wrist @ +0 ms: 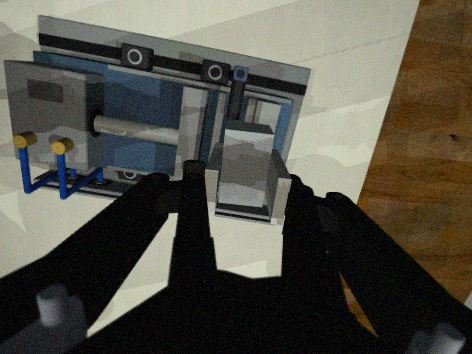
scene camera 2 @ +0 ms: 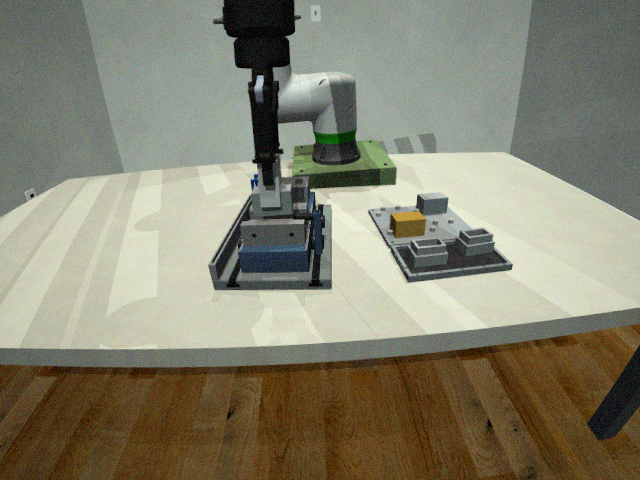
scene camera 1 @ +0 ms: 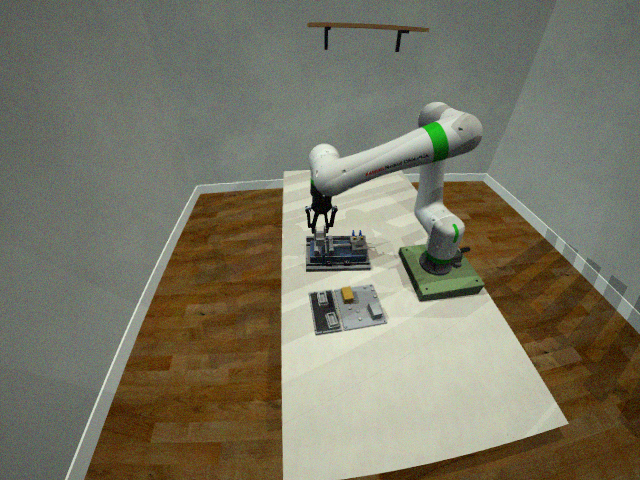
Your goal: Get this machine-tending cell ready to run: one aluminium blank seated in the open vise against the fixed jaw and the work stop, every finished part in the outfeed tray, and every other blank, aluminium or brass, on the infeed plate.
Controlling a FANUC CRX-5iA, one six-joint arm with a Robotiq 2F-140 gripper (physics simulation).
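Frame: origin at the arm's base, x up, y ahead, z left, level; metres.
Seen in the pictures: gripper, fingertip midpoint: [wrist: 244,163] [scene camera 2: 272,201] [scene camera 1: 319,238]; arm's base at its link origin: [scene camera 2: 336,157] [scene camera 1: 435,263].
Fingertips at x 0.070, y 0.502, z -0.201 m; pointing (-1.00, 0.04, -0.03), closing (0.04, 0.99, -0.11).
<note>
Pixels of each thing's middle, then the offset from my fingertips to it. "pt": a spot on its surface instead.
- grey aluminium blank at the middle of its body: [wrist: 244,162] [scene camera 2: 272,200] [scene camera 1: 319,238] dx +0.002, dy +0.000, dz +0.001 m
- vise at the middle of its body: [wrist: 164,132] [scene camera 2: 280,221] [scene camera 1: 337,249] dx -0.075, dy -0.085, dz +0.010 m
- work stop at a spot on its surface: [wrist: 236,102] pt dx -0.029, dy -0.007, dz +0.047 m
- brass blank at the middle of its body: [scene camera 2: 407,224] [scene camera 1: 347,295] dx -0.099, dy -0.062, dz +0.257 m
- infeed plate at the middle of its body: [scene camera 2: 420,223] [scene camera 1: 359,305] dx -0.121, dy -0.103, dz +0.304 m
- vise's grey cylinder block at the middle of its body: [wrist: 59,116] [scene camera 2: 287,189] [scene camera 1: 358,245] dx -0.047, dy -0.178, dz +0.032 m
- rod at the middle of its body: [wrist: 139,130] dx -0.047, dy -0.102, dz +0.018 m
My gripper [scene camera 1: 321,231] [scene camera 2: 269,192] [wrist: 244,163] is shut on a grey aluminium blank [scene camera 2: 285,198] [wrist: 246,162] over the vise [scene camera 1: 343,257] [scene camera 2: 275,259] [wrist: 137,97]. In scene camera 2 the blank shows above and behind the fixed jaw [scene camera 2: 272,226]; its contact with the vise is hidden. The work stop [scene camera 2: 318,235] [wrist: 236,102] is beside it. A brass blank [scene camera 1: 347,295] [scene camera 2: 407,225] and an aluminium blank [scene camera 1: 375,311] [scene camera 2: 432,204] sit on the infeed plate [scene camera 1: 361,296] [scene camera 2: 460,225]. Two finished parts [scene camera 1: 331,320] [scene camera 2: 428,253] stand in the outfeed tray [scene camera 1: 320,311] [scene camera 2: 457,273].
The vise's grey cylinder block [scene camera 1: 357,242] [wrist: 50,110] has a rod [wrist: 135,129] running to the moving jaw [wrist: 191,120]. Blue hoses [wrist: 62,172] rise from its fittings. The robot's green base [scene camera 1: 442,284] [scene camera 2: 346,173] stands on the table. A wall shelf [scene camera 1: 367,26] is high behind.
</note>
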